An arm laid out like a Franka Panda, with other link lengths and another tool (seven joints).
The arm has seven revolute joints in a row. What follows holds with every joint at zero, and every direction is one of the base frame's. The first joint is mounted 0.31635 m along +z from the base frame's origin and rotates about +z. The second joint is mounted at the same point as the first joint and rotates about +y. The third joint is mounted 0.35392 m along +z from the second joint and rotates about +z. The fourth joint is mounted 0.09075 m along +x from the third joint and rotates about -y. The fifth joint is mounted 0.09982 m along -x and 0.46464 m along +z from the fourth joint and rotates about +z. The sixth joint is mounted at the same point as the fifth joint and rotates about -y. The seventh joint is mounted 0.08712 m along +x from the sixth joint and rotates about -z. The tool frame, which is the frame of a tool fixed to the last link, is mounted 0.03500 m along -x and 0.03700 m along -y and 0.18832 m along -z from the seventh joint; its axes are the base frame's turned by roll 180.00, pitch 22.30 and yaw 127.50 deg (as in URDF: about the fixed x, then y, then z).
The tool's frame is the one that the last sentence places.
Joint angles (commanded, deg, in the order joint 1, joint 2, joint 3, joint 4, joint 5, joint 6, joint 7), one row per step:
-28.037 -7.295 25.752 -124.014 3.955 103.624 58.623
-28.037 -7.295 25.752 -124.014 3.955 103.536 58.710
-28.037 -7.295 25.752 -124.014 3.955 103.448 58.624
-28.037 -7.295 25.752 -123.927 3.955 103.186 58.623
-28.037 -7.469 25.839 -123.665 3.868 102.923 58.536
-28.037 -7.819 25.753 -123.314 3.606 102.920 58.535
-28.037 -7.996 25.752 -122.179 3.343 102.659 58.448
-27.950 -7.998 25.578 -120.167 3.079 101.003 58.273
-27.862 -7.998 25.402 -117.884 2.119 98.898 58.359
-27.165 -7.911 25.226 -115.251 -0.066 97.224 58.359
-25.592 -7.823 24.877 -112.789 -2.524 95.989 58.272
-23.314 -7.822 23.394 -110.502 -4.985 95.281 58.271
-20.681 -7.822 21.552 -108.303 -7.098 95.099 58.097
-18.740 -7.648 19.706 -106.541 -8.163 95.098 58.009
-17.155 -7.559 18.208 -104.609 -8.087 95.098 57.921
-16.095 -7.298 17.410 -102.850 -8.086 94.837 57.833
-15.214 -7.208 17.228 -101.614 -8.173 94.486 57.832
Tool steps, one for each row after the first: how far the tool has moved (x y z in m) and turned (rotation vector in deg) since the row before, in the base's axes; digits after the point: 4 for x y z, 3 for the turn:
-0.0003 0.0001 0.0000 -0.014 0.090 -0.084
-0.0003 -0.0001 0.0000 0.027 0.086 0.084
-0.0004 0.0001 0.0007 0.016 0.174 0.007
0.0004 0.0006 0.0034 -0.140 -0.144 0.226
0.0015 -0.0013 0.0055 -0.403 -0.645 0.053
0.0049 -0.0005 0.0104 -0.332 -1.012 0.264
0.0045 -0.0008 0.0164 -0.162 -0.351 0.299
0.0036 -0.0027 0.0186 -0.858 -0.125 0.285
0.0057 -0.0012 0.0209 -2.026 -0.760 1.331
0.0057 0.0041 0.0201 -2.293 -1.057 2.070
0.0058 0.0001 0.0204 -2.224 -1.607 1.468
0.0065 0.0009 0.0203 -1.806 -2.070 1.510
0.0057 -0.0026 0.0149 -0.725 -1.668 0.469
0.0054 0.0012 0.0166 0.325 -1.890 0.259
0.0044 0.0025 0.0132 0.200 -1.264 0.378
0.0019 0.0067 0.0100 -0.021 -0.811 0.693

